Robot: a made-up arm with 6 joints.
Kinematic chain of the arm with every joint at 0, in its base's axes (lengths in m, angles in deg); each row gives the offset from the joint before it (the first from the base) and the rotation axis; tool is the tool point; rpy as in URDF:
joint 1: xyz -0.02 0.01 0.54 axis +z
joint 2: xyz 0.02 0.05 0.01 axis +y
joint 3: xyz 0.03 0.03 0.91 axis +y
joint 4: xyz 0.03 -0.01 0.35 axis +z
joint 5: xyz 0.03 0 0 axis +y
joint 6: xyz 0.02 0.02 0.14 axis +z
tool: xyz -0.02 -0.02 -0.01 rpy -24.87 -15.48 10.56
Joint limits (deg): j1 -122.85..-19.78 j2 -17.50..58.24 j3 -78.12..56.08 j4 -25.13..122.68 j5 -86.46..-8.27 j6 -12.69..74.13
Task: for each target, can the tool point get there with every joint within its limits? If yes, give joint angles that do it. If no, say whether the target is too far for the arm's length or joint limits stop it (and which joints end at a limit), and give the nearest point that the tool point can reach.
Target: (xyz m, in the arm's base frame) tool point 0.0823 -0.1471 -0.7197
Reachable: no: joint limits stop it (at a limit: joint 2, joint 3, joint 4, joint 5) | nearest point 0.5868 -0.9219 0.7681 | short by 1.752 m
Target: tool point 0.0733 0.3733 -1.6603
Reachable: no: too far | nearest point 1.0269 -0.3756 0.7662 | short by 2.713 m
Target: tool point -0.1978 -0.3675 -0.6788
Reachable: no: joint limits stop it (at a limit: joint 2, joint 3, joint 4, joint 5) | nearest point -0.4951 -0.9988 0.7664 | short by 1.605 m
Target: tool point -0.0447 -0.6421 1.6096
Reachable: yes | joints -98.00 47.76 -58.08 -2.75 -19.85 13.52
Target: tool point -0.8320 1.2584 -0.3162
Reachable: no: too far | nearest point -0.3714 0.5503 1.3327 | short by 1.853 m
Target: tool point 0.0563 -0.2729 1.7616
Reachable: yes | joints -74.66 22.46 -33.11 45.44 -75.61 29.62
